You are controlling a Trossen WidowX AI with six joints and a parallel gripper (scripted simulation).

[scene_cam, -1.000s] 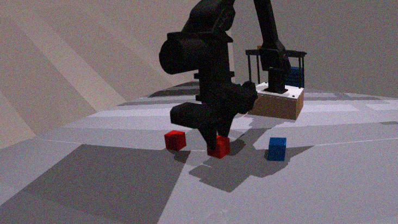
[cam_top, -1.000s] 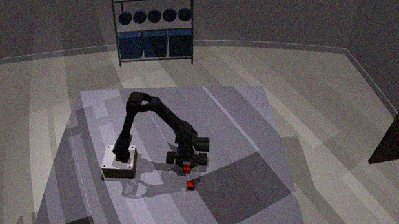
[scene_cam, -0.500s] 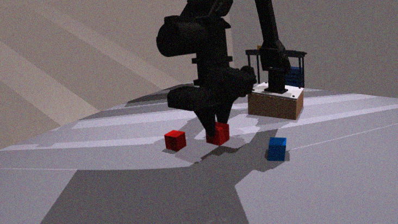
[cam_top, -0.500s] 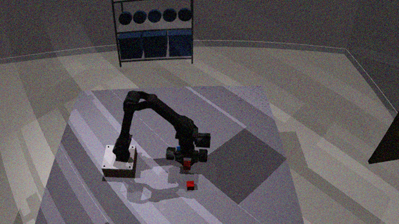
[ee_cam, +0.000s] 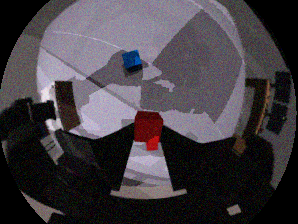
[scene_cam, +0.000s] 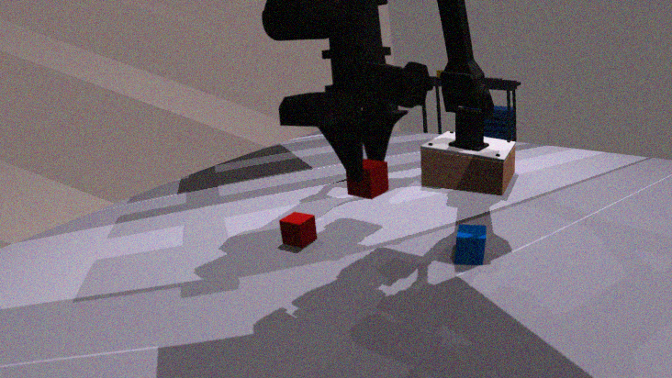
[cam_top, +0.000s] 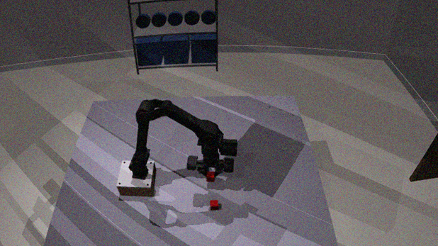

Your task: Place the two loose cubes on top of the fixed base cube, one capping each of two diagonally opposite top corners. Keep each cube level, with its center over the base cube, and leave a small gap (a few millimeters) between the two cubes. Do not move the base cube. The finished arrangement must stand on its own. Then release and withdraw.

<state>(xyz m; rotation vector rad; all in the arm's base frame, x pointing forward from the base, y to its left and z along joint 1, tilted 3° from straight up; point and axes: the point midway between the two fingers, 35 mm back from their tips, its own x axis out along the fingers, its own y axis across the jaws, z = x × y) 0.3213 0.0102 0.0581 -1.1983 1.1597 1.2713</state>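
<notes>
My gripper tip is now 50 mm past the blue base cube, 110 mm to the right of it and 80 mm above it. From my gripper tip the other things lie so: red cube: 30 mm ahead, 100 mm to the right, 80 mm below.
</notes>
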